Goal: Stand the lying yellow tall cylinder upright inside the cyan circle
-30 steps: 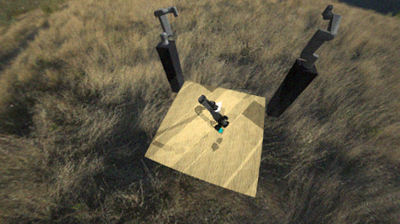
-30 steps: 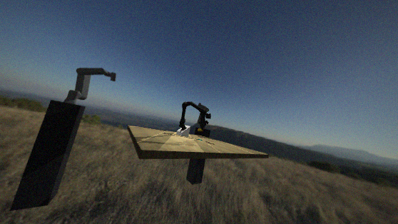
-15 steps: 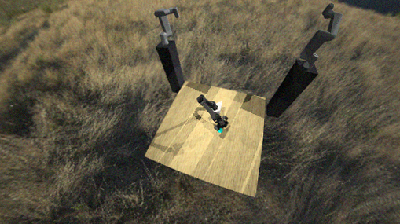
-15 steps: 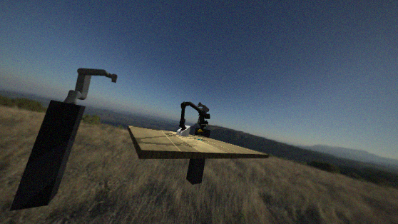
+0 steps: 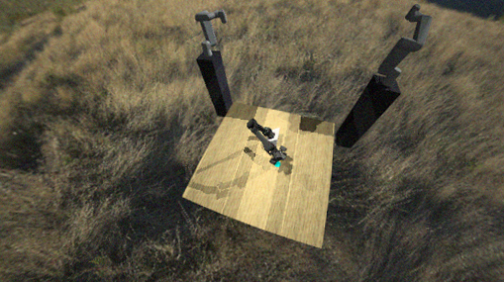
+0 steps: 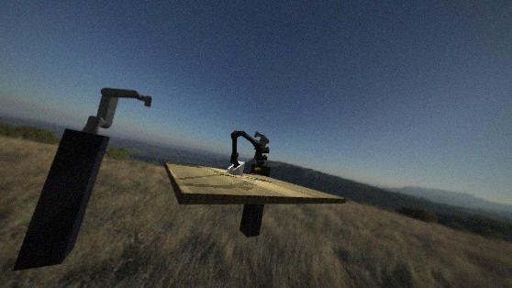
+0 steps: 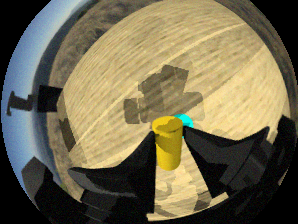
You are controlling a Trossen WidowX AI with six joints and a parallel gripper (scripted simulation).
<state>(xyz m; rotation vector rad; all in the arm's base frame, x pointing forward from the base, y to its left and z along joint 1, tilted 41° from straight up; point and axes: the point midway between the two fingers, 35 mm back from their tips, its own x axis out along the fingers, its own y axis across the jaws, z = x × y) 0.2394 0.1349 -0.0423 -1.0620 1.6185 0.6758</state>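
Right now the cyan circle is 10 mm ahead of my gripper tip, 20 mm to the right of it and 120 mm below it. The rest, counted from my gripper tip: yellow tall cylinder: 10 mm behind, 20 mm to the right, 10 mm below.
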